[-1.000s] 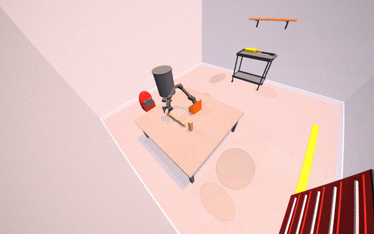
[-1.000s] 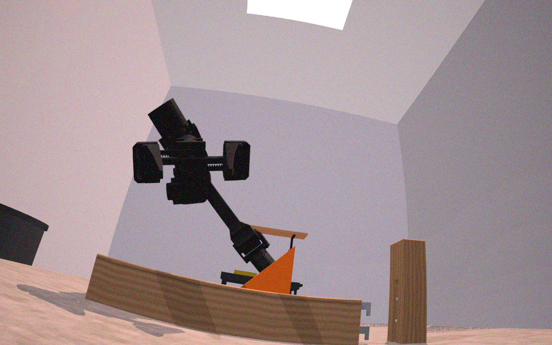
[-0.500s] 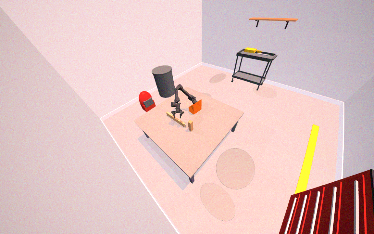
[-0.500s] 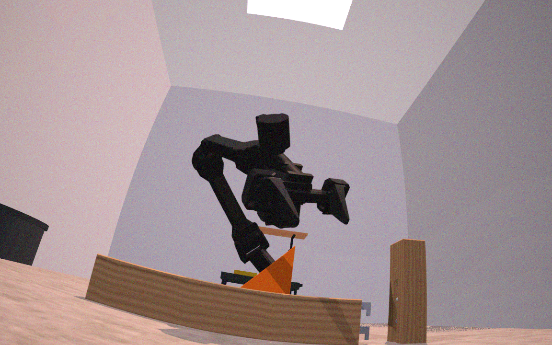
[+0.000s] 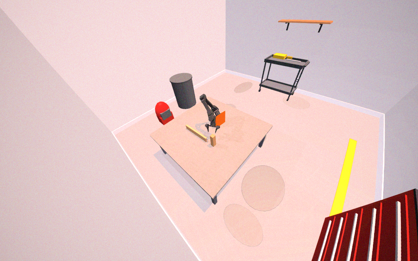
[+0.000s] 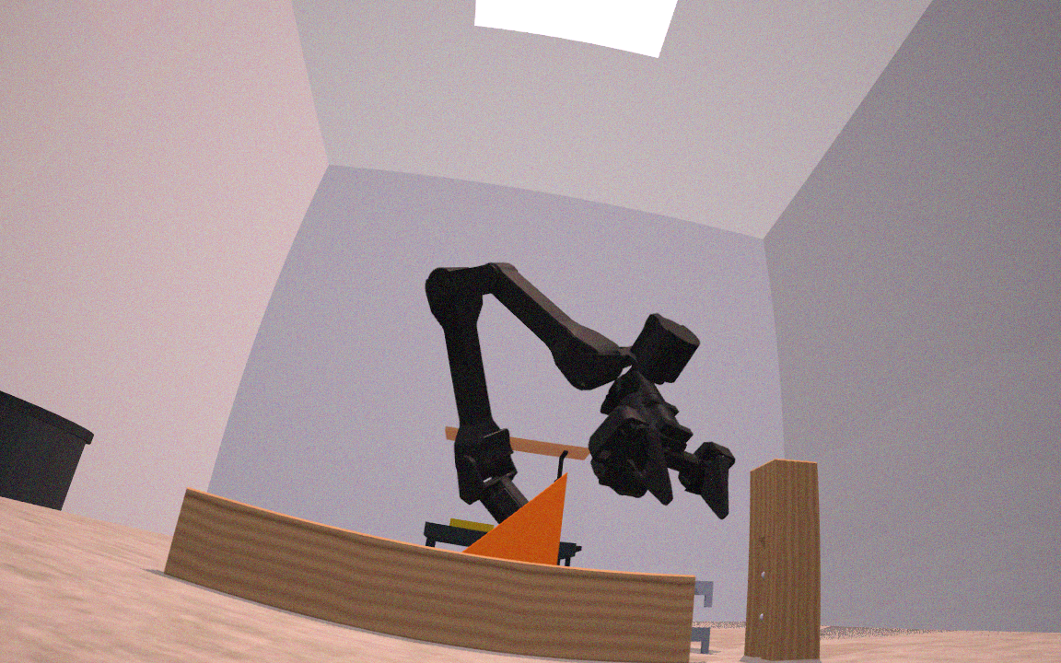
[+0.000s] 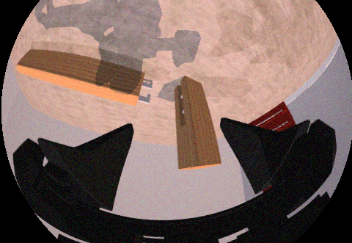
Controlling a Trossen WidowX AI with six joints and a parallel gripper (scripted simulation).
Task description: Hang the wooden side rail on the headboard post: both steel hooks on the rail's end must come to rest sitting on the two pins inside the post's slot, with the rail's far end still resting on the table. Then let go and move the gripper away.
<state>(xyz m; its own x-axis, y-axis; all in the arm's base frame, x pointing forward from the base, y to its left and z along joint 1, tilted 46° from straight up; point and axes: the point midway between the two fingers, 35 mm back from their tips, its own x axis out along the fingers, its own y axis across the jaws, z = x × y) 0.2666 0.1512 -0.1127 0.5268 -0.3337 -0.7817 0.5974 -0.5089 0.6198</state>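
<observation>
The headboard post lies 7 cm to the left of my gripper tip, 5 cm below it and 4 cm ahead of it.
</observation>
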